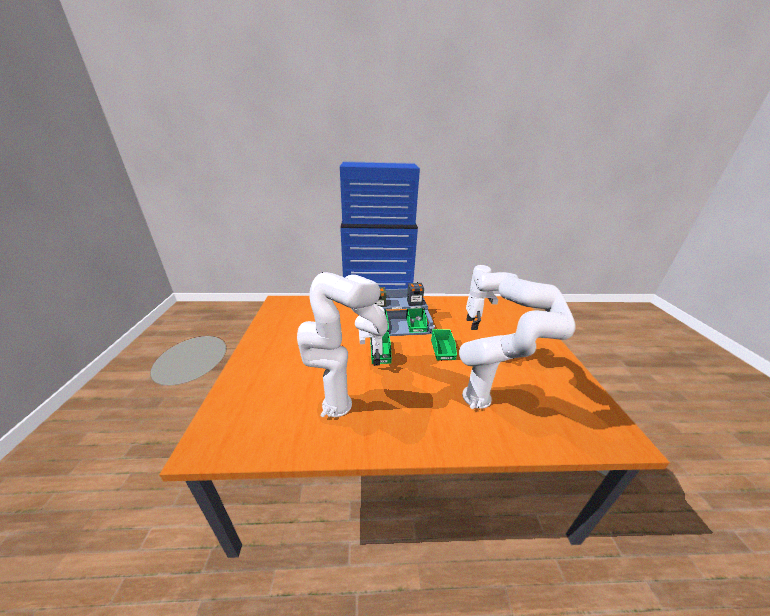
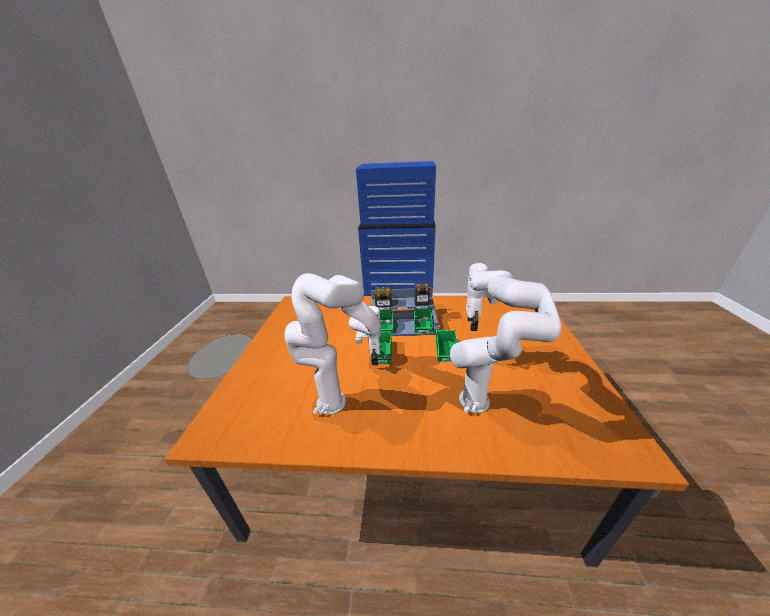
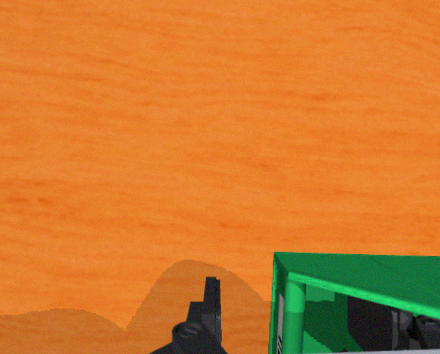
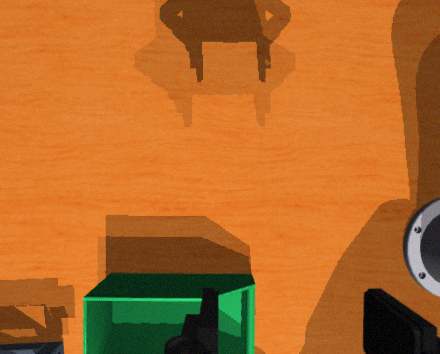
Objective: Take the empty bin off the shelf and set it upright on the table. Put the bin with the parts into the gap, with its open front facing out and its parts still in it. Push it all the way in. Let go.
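Frame: origin at the left arm's base, x right, y down, z ahead, level; millimetres.
Where they show: left gripper, between the fingertips: [image 1: 375,360] [image 2: 375,360] [image 3: 284,303]; right gripper, between the fingertips: [image 1: 471,325] [image 2: 472,325] [image 4: 290,319]; left arm's base, origin of its link: [image 1: 337,405] [image 2: 331,402]; right arm's base, origin of its link: [image 1: 476,397] [image 2: 473,401].
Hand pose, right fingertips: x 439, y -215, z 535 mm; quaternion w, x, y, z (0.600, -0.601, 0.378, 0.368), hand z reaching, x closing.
Note:
Things, the pixels of their top centre, and the offset from my right fingertips. "pt": a spot on its surface instead. Level surfaces: height alone.
- empty green bin, centre of its top: [image 4: 171,350] [image 2: 447,339] [image 1: 444,338] dx -121, dy +140, dz +27 mm
- bin with the parts, centre of its top: [image 1: 380,341] [image 2: 381,341] dx -415, dy +140, dz -142 mm
- shelf, a spot on its surface: [image 2: 404,302] [image 1: 397,302] pt dx -471, dy +113, dz +228 mm
- table, height of its surface: dy +216 mm
The empty green bin [image 1: 444,345] [image 2: 446,345] [image 4: 135,315] stands upright on the table, right of the other loose bin. The bin with the parts [image 1: 385,347] [image 2: 385,348] [image 3: 365,272] stands on the table before the shelf [image 1: 397,302] [image 2: 403,300]; its contents are mostly hidden. The gap shows in the lower row between two green bins. My left gripper [image 1: 376,360] [image 2: 374,360] [image 3: 283,303] is open at the parts bin, one finger outside its wall and one inside. My right gripper [image 1: 474,323] [image 2: 473,326] [image 4: 290,319] is open above the table, right of the empty bin.
Green bins [image 1: 416,319] [image 2: 423,319] [image 2: 385,319] stand in the lower row. Dark bins with orange parts [image 1: 416,293] [image 2: 421,293] [image 2: 383,296] stand on the upper level. A blue cabinet [image 1: 378,199] [image 2: 395,199] stands behind the table [image 1: 411,443] [image 2: 423,443].

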